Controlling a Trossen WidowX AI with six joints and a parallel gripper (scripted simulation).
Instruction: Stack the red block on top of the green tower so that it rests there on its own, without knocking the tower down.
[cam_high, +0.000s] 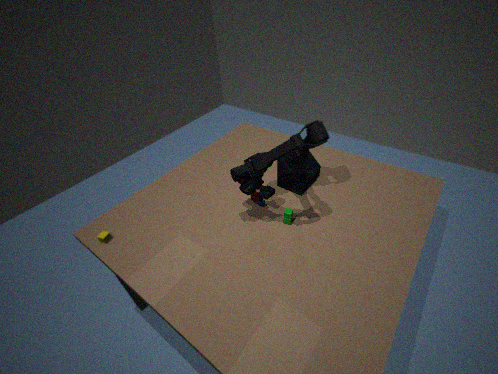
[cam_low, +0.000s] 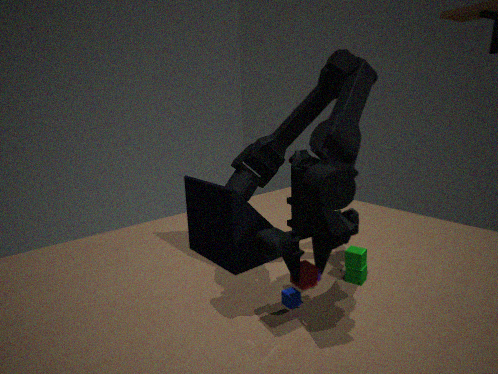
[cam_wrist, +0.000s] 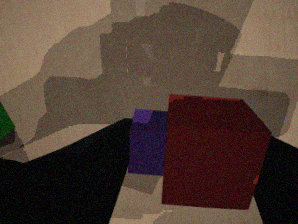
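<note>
My gripper tip is now 1 cm to the left of the red block. Round my gripper tip: blue block (6 cm below, 4 cm behind); yellow block (52 cm ahead, 47 cm to the right, 5 cm below); small purple block (2 cm to the left).
</note>
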